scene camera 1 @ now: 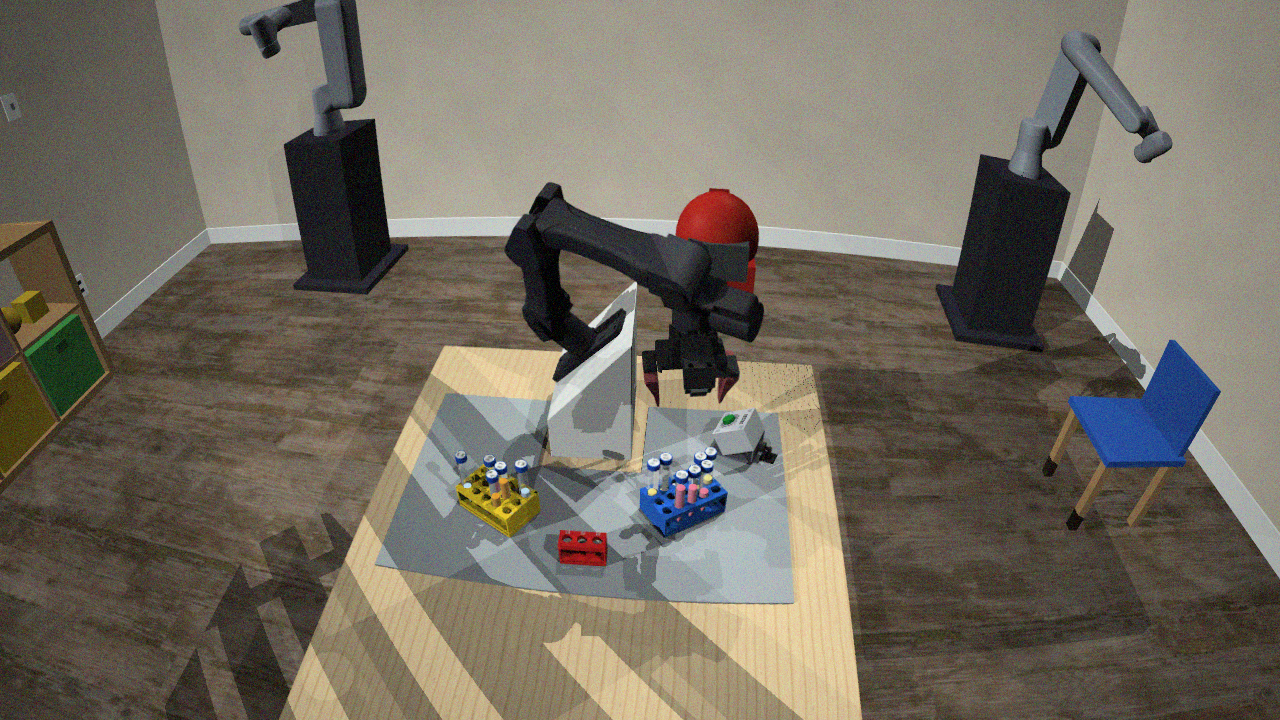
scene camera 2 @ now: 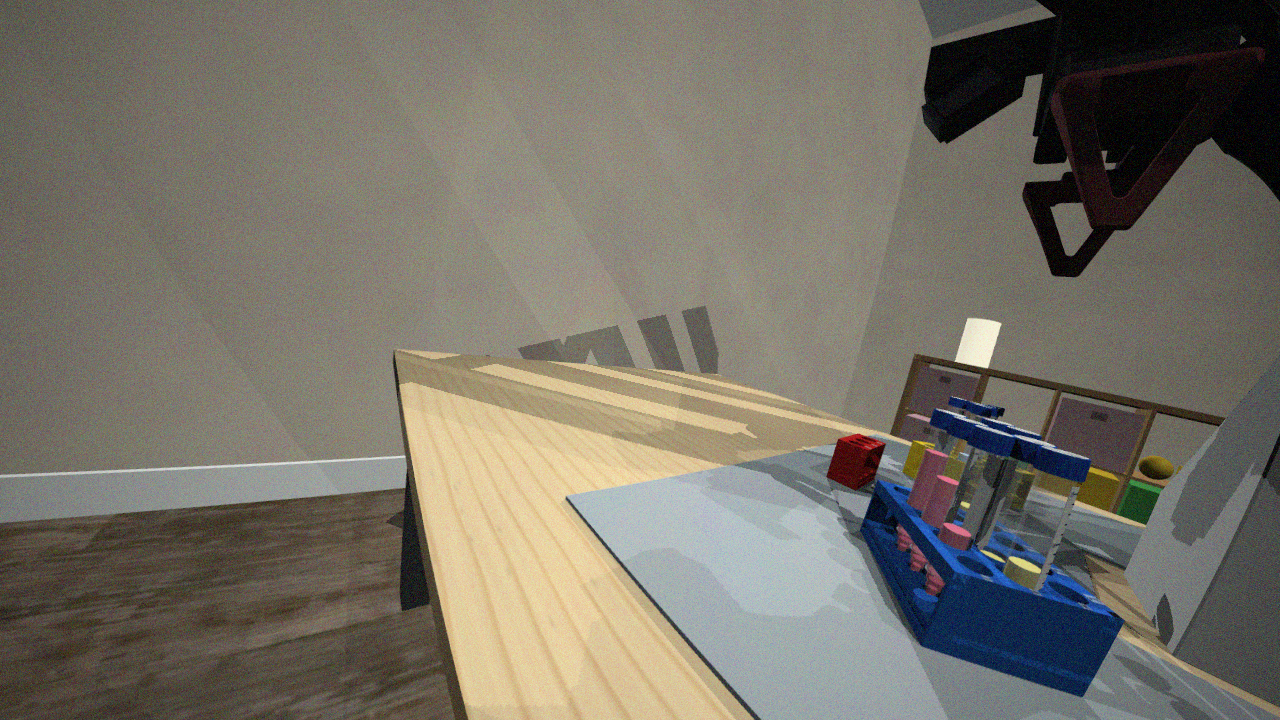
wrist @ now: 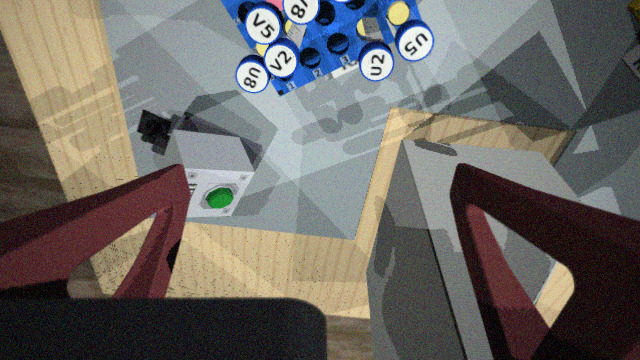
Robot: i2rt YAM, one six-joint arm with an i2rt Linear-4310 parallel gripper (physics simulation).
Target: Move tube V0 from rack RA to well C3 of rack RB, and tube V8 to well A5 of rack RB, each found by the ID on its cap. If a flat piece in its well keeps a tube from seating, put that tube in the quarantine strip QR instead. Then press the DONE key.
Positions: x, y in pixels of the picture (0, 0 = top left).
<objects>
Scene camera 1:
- my gripper: 688, 402
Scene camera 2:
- my gripper: 1083, 257
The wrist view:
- my gripper: 320, 179
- grey box with green button: 218, 163
</objects>
